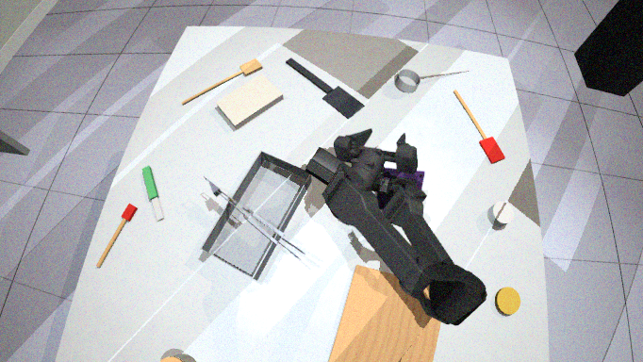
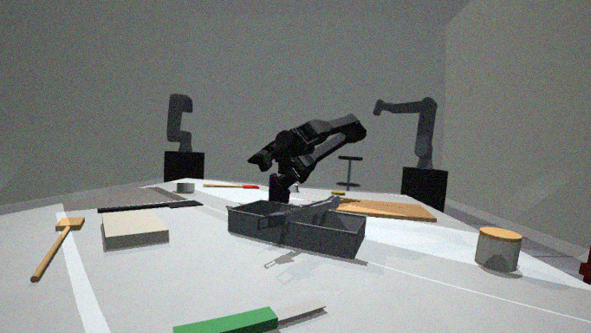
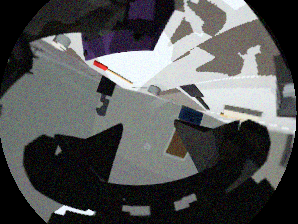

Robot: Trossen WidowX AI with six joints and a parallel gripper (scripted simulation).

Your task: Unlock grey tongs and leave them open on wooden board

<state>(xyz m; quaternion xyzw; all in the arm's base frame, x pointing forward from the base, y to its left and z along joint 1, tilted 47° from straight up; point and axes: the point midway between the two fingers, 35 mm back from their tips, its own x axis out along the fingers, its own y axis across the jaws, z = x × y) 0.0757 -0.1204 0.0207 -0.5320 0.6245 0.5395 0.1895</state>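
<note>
Right now the roasting tin is 290 mm ahead of my gripper tip, 200 mm to the left of it and 150 mm below it. From my gripper tip the other things lie so: black spatula 260 mm to the right, 180 mm ahead, 170 mm below; then white cylinder 360 mm behind, 160 mm below, 110 mm to the left; then block 410 mm ahead, 170 mm to the right, 160 mm below.
</note>
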